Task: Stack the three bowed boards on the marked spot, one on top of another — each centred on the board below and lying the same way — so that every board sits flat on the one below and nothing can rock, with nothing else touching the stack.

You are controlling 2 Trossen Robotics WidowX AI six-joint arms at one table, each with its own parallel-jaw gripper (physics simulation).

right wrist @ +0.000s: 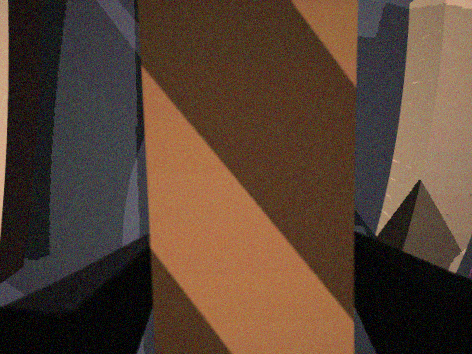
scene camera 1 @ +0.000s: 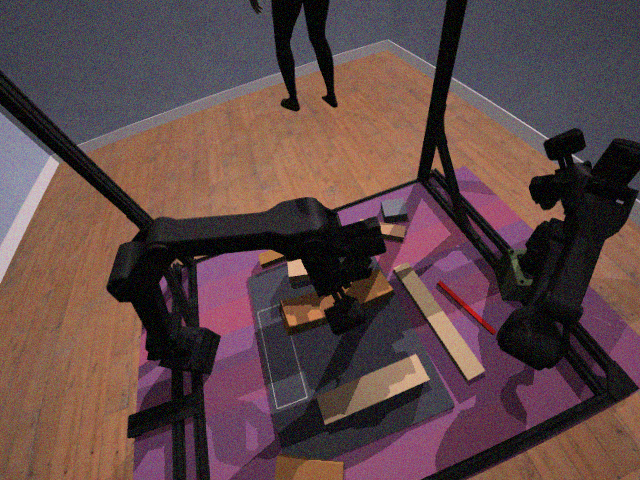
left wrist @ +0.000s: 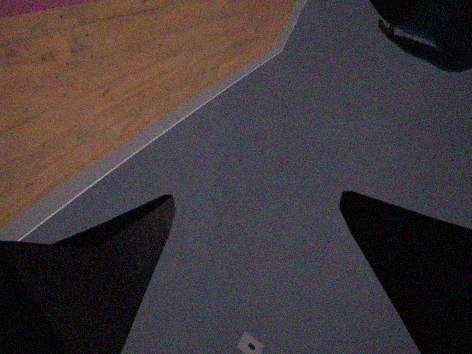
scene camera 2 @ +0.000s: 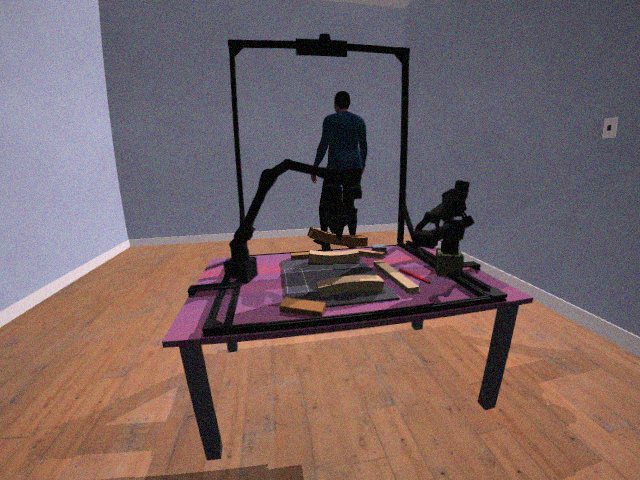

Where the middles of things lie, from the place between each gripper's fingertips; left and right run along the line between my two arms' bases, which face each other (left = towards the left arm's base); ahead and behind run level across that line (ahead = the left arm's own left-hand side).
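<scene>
My left hand: 22 cm above the long pale plank [scene camera 1: 467, 364], 36 cm to the left of it, 23 cm short of it.
My right gripper: 30 mm short of the long pale plank, 230 mm to the right of it, 150 mm above it.
</scene>
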